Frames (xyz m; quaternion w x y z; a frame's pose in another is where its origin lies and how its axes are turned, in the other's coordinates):
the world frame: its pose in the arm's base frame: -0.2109 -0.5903 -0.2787 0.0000 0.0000 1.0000 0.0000
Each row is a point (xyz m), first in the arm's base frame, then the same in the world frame.
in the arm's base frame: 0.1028 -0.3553 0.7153
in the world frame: -0.3137 0.2350 -0.9940
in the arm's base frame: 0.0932 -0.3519 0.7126
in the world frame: -0.3041 0.2384 -0.9913
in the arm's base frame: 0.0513 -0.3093 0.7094
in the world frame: -0.2622 0.2810 -0.9881
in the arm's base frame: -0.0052 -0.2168 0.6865
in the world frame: -0.2057 0.3735 -0.9652
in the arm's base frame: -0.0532 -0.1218 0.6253
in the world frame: -0.1577 0.4685 -0.9040
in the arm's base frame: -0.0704 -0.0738 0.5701
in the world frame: -0.1405 0.5165 -0.8488
